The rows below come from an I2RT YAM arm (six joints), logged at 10 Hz.
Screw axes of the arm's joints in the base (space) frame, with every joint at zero. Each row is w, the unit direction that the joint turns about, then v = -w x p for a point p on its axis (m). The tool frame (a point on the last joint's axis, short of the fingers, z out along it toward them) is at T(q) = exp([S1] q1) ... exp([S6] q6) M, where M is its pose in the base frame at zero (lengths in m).
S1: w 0 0 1 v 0 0 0
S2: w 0 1 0 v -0.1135 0 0.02
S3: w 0 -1 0 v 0.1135 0 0.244
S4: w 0 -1 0 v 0.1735 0 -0.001
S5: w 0 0 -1 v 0 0.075 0
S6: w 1 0 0 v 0 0.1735 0
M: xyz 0.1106 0 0.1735 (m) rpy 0 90 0 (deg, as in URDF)
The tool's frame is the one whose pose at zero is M.
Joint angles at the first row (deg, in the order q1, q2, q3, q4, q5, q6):
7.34, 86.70, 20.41, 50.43, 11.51, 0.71
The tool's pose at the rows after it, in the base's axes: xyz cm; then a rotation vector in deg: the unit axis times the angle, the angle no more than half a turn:
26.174 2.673 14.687 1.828 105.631 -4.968
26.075 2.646 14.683 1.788 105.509 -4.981
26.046 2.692 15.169 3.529 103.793 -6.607
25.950 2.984 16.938 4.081 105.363 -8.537
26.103 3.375 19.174 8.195 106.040 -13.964
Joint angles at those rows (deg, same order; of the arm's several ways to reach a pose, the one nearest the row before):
7.37, 86.75, 20.41, 50.42, 11.47, 0.69
7.34, 86.58, 20.15, 50.63, 11.43, 0.62
7.78, 85.84, 20.18, 51.47, 13.96, 0.79
8.77, 80.16, 22.63, 41.57, 16.46, 0.76
10.51, 75.81, 26.77, 31.53, 23.93, 1.68

